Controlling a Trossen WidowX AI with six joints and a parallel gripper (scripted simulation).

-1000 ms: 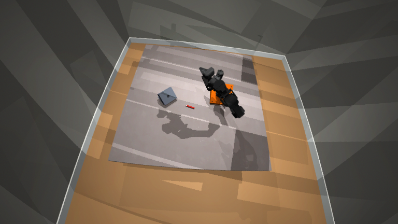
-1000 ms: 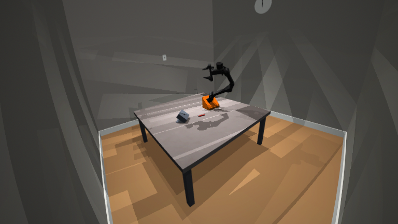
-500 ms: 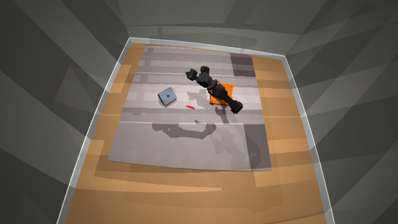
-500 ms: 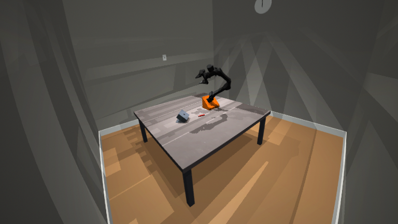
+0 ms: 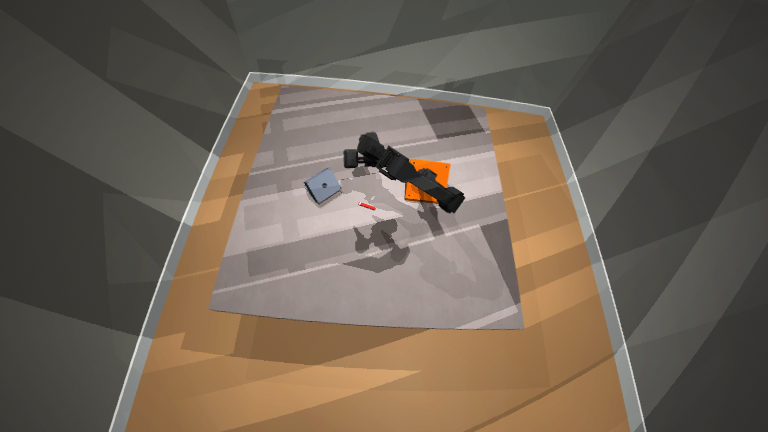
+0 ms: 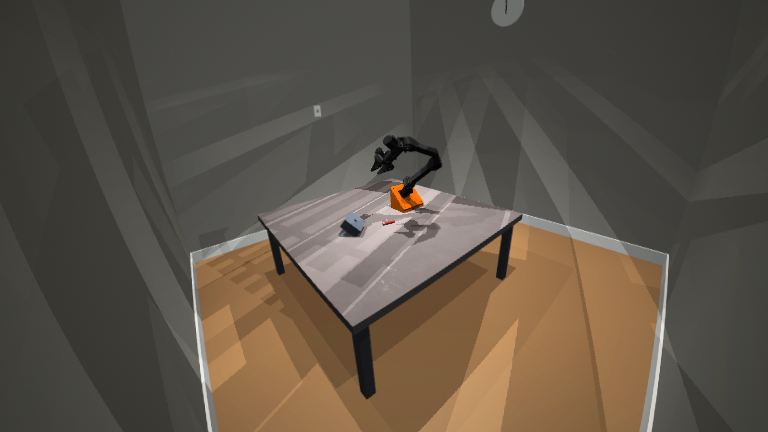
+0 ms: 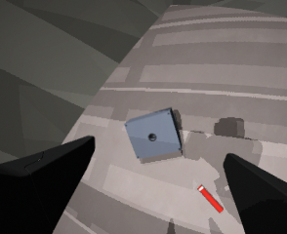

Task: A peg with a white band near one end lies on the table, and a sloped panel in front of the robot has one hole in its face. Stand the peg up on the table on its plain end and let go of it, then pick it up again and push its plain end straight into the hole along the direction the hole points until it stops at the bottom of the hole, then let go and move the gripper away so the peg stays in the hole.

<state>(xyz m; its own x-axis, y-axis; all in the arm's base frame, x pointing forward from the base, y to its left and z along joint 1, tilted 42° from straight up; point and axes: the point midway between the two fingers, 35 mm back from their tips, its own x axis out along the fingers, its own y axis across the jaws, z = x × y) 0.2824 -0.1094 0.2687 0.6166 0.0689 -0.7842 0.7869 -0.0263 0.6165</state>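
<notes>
Now: the red peg 40 mm behind my gripper tip, 30 mm to the left of it and 320 mm below it. The rest, counted from my gripper tip: sloped grey-blue panel 150 mm ahead, 40 mm to the right, 280 mm below.
</notes>
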